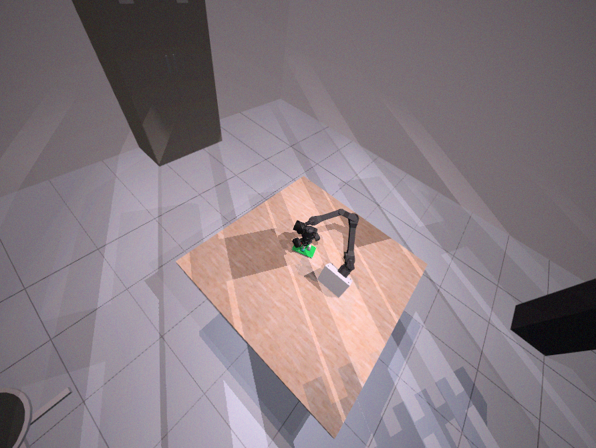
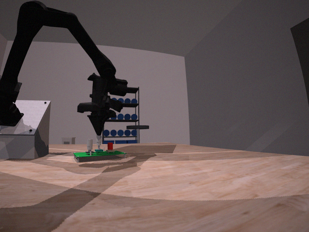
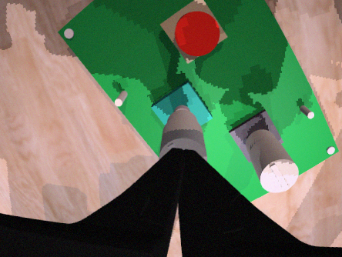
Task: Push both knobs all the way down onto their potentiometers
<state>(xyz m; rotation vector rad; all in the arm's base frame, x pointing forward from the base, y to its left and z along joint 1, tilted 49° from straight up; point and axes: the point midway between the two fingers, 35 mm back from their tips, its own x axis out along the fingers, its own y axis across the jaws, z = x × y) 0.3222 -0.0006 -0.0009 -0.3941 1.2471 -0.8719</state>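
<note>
Right now my gripper tip is 4 cm to the left of the knob, 3 cm past it and 2 cm above it.
</note>
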